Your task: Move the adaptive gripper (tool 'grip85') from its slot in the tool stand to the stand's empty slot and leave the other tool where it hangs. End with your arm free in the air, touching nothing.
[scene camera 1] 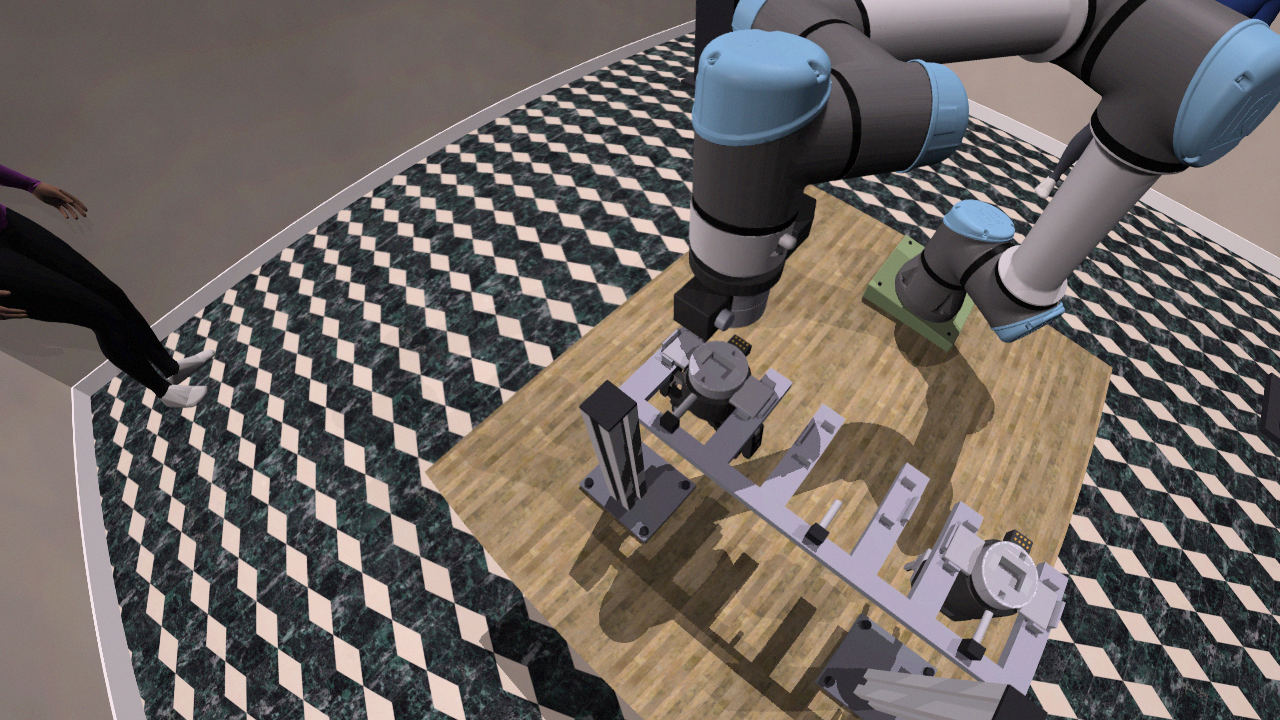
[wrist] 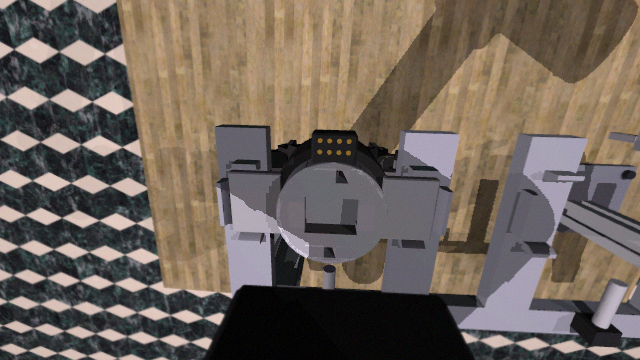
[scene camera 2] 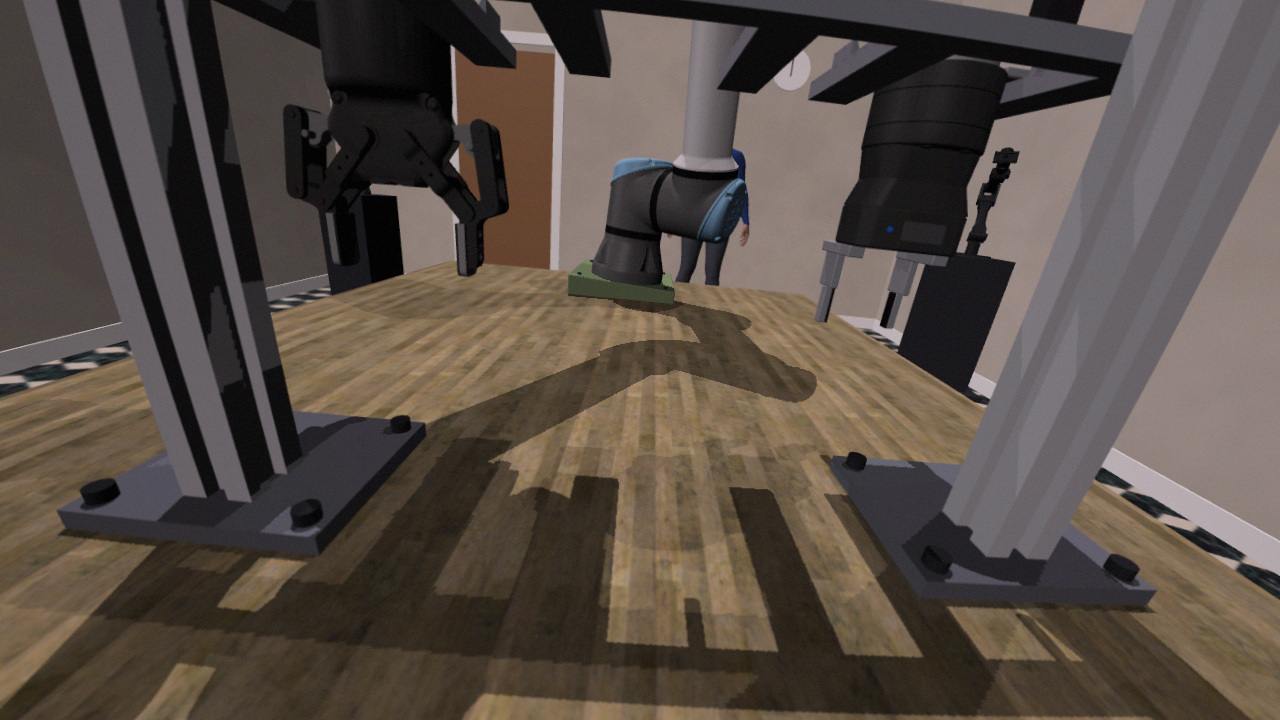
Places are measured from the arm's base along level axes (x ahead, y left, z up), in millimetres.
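Pixels of known places: arm's base at its link origin: (scene camera 1: 926,292) (scene camera 2: 626,276).
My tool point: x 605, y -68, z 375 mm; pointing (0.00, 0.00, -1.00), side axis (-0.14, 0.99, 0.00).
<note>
For each thing: its top centre in the pictures, then the offset to it from my tool point. "spot": a spot on its surface instead.
- tool stand's rail at a spot on its surface: (scene camera 1: 733,480) spot: 125 mm down, 71 mm ahead, 97 mm left
- post at a spot on its surface: (scene camera 2: 1074,268) spot: 231 mm down, 50 mm ahead, 405 mm left
- middle pin at a spot on its surface: (wrist: 610,302) (scene camera 1: 830,510) spot: 113 mm down, 28 mm ahead, 184 mm left
The adaptive gripper (scene camera 1: 718,391) (scene camera 2: 389,134) (wrist: 370,212) hangs upright in the stand's end slot, at the left in both scene views. Its round coupling plate faces up uncovered, with side plates resting on the slot's prongs. Its fingers are spread in scene camera 2. My arm's bare tool coupling (scene camera 1: 750,308) is above it, with a gap, and carries no gripper. The empty slot is in the middle of the stand, beside its prong (scene camera 1: 824,428) (wrist: 550,150). The other tool, the parallel gripper (scene camera 1: 988,573) (scene camera 2: 921,170), hangs in the far end slot.
The tool stand's rail (scene camera 1: 733,480) joins the slots. Its near post (scene camera 1: 608,447) (scene camera 2: 205,268) and other post (scene camera 2: 1074,268) stand on bolted base plates. Short pins rise beside the slots, including the middle pin (scene camera 1: 832,513) (wrist: 610,302). The arm's green base (scene camera 1: 881,291) (scene camera 2: 620,287) is farther back.
</note>
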